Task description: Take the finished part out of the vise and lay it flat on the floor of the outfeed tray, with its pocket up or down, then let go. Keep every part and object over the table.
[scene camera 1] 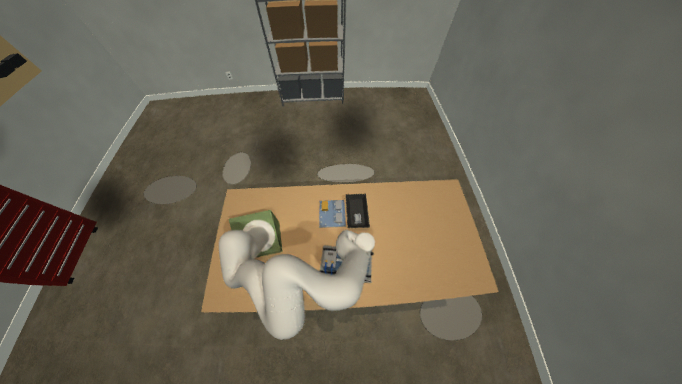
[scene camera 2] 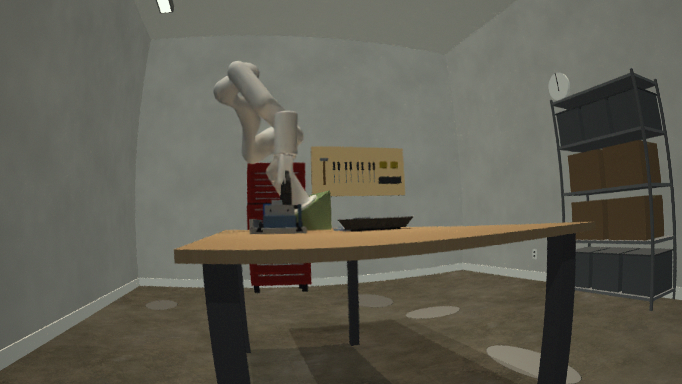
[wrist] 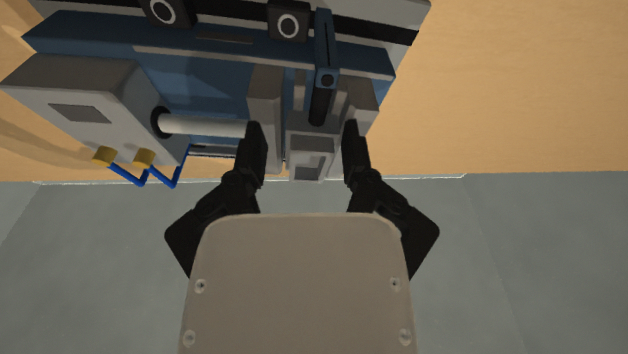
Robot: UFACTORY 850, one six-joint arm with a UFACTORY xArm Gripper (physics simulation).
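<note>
The finished part, a grey block with a rectangular pocket, stands between the two grey jaws of the blue vise. In scene camera 1 the arm hides much of the vise. My gripper is open and empty, its black fingers partly closed in. In the wrist view the fingertips appear on either side of the part and jaws, the left one by the left jaw and the right one by the right jaw. The black outfeed tray lies behind the vise, with a small grey piece in it.
A blue arm with a black rod reaches to the part's back side. A grey cylinder block with yellow fittings and blue hoses is on the vise's left. A blue board with yellow and grey pieces lies beside the tray. A green wedge stands at the left.
</note>
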